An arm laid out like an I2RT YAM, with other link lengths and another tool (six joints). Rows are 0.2 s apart.
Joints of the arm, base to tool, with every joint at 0 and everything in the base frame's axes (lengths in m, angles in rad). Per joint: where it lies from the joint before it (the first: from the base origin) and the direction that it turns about. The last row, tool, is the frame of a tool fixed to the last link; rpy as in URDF.
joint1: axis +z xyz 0 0 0.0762
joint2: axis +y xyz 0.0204 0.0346 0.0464
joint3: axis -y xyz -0.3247 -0.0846 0
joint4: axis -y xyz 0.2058 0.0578 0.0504
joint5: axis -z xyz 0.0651 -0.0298 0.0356
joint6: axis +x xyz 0.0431 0 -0.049
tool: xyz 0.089 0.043 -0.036 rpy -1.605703 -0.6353 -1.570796
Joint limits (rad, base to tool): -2.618..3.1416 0..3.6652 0..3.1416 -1.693..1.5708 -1.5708..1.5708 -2.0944..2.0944
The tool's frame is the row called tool.
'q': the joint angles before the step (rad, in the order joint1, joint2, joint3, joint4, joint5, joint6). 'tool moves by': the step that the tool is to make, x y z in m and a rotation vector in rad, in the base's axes. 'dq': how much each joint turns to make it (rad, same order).
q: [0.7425, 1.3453, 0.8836, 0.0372, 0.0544, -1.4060]
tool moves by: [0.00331, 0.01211, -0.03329, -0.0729, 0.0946, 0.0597]
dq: [0.0001, 0.1002, -0.0047, -0.0137, -0.0575, -0.0186]
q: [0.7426, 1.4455, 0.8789, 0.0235, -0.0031, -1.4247]
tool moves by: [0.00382, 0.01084, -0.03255, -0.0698, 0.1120, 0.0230]
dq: [0.0029, 0.1162, 0.0253, -0.0386, -0.0305, 0.0086]
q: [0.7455, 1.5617, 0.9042, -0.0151, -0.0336, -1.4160]
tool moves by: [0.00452, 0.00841, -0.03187, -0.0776, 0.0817, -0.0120]
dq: [0.0149, 0.1174, 0.0223, -0.0171, 0.0205, 0.0173]
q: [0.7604, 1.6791, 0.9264, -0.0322, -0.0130, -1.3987]
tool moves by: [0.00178, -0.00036, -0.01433, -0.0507, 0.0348, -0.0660]
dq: [0.0131, 0.0558, 0.0185, -0.0238, 0.0632, 0.0491]
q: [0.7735, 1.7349, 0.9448, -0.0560, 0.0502, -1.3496]
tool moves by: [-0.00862, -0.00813, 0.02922, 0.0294, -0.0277, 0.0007]
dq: [-0.0002, -0.0969, 0.0218, -0.0783, -0.0018, 0.0005]
